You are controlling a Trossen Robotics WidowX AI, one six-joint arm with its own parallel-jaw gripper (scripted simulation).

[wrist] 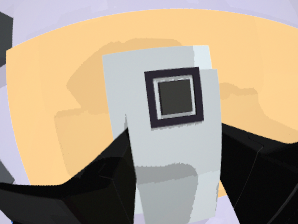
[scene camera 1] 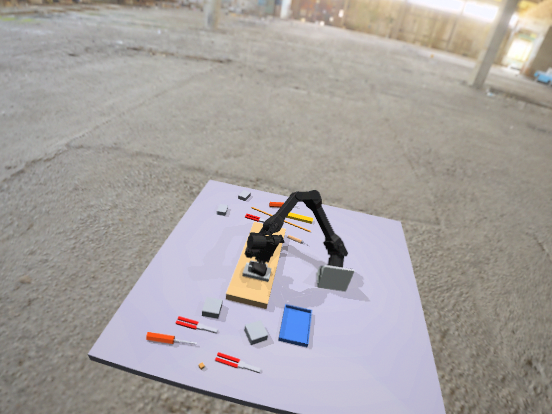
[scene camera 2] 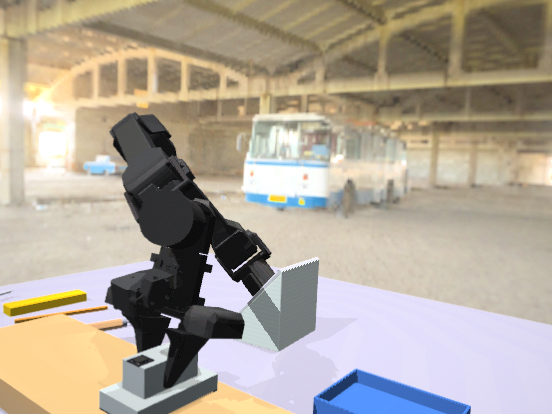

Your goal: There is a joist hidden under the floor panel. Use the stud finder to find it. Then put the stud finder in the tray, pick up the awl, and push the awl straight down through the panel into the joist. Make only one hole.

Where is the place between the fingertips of my gripper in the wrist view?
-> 167,129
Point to a yellow bar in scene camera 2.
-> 58,300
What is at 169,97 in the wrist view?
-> A stud finder.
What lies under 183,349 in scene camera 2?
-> My gripper.
